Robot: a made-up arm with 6 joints.
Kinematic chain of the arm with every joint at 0, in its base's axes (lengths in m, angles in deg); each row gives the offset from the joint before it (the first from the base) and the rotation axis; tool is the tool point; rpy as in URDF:
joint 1: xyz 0 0 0.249 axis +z
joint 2: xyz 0 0 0 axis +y
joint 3: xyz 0.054 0 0.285 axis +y
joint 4: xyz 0.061 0 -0.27 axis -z
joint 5: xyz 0 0 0 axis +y
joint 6: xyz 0.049 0 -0.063 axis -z
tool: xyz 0 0 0 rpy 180 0 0
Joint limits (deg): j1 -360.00..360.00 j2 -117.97..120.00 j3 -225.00..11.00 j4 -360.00..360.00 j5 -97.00..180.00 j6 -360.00..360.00
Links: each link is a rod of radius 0.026 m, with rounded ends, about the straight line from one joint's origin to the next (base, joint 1, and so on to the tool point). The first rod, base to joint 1, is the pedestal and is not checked.
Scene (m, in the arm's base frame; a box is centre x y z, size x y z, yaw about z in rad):
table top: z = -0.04
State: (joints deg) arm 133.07 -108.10 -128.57 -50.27 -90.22 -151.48
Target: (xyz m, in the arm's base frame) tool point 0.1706 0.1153 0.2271
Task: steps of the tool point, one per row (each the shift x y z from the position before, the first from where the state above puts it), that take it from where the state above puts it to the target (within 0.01 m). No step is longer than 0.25 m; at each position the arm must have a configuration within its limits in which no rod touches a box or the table.
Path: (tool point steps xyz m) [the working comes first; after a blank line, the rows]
Joints at the target: 29.12 8.46 -2.98 -13.01 -42.00 -151.48
Straight joint move there: clear.

1: -0.1078 -0.0285 0.1721
2: -0.1252 0.0547 0.1478
3: -0.0991 0.1298 0.0999
4: -0.0405 0.1712 0.0361
5: 0.0266 0.1641 -0.0315
6: 0.0740 0.1120 -0.0892
7: 0.0815 0.0362 -0.1245
8: 0.0474 -0.0337 -0.1294
9: -0.0114 -0.0720 -0.1028

